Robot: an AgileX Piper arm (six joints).
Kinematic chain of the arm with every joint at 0, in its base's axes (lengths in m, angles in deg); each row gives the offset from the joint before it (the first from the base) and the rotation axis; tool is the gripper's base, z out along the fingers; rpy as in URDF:
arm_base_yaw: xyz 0 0 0.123 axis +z
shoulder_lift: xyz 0 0 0 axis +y
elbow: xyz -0.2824 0 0.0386 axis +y
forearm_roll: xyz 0.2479 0 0.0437 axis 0.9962 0 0.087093
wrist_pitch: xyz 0 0 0 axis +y
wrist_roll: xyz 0.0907 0 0.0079 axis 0.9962 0 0.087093
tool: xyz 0 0 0 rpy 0 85.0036 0
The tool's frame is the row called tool.
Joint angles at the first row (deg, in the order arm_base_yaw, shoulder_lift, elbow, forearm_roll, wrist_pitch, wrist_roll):
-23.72 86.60 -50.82 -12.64 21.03 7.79
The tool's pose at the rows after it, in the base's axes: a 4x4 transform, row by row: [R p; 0 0 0 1], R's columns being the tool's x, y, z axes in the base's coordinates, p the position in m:
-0.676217, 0.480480, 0.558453, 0.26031; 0.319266, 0.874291, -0.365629, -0.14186; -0.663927, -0.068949, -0.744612, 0.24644; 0, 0, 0, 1
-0.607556, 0.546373, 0.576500, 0.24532; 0.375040, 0.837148, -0.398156, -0.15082; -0.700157, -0.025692, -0.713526, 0.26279; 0, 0, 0, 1
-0.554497, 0.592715, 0.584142, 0.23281; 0.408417, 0.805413, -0.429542, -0.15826; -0.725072, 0.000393, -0.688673, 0.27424; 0, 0, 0, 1
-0.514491, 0.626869, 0.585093, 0.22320; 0.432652, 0.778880, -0.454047, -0.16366; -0.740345, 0.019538, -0.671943, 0.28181; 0, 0, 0, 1
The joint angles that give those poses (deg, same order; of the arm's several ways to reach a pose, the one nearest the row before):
-27.40 82.69 -50.82 -10.52 21.73 8.20
-30.72 79.32 -50.82 -7.26 22.25 7.42
-33.56 76.93 -50.82 -5.25 22.53 6.79
-35.75 75.30 -50.82 -3.95 22.80 6.54

